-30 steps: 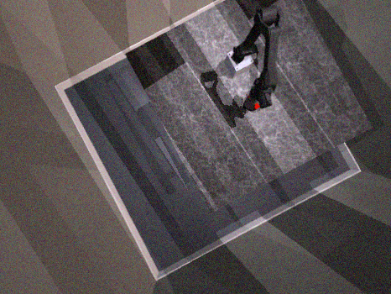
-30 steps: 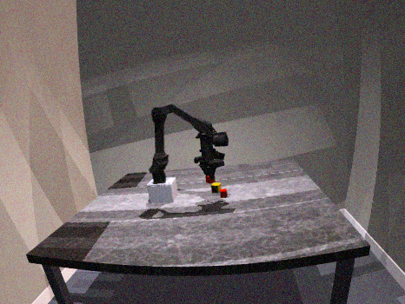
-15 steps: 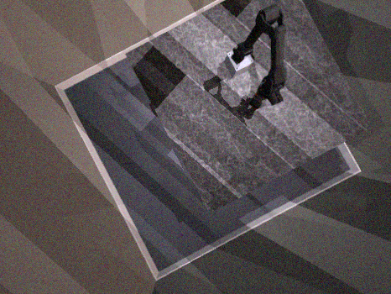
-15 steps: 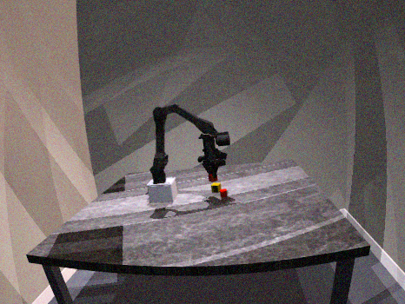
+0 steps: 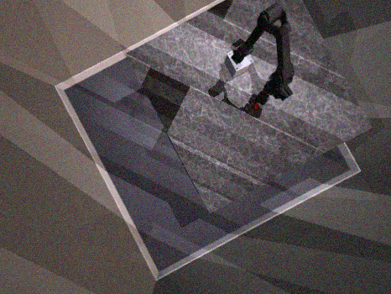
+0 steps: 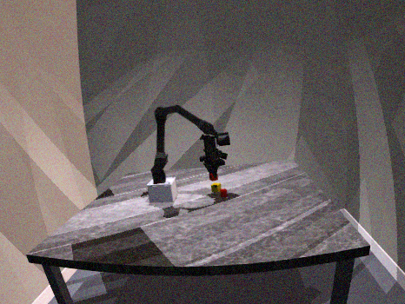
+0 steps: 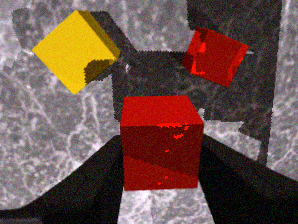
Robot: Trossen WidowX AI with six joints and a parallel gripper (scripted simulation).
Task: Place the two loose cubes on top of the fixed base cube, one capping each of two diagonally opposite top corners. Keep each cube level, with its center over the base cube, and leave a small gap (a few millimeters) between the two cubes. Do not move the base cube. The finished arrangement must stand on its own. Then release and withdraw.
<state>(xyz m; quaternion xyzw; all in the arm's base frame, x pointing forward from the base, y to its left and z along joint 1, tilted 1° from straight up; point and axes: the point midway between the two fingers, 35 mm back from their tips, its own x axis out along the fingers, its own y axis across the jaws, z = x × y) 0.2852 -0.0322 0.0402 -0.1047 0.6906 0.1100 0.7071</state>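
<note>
The yellow base cube is 8 cm below my gripper tip, 6 cm to the left of it and 2 cm ahead of it. Round my gripper tip: red cube: right at my gripper tip.
</note>
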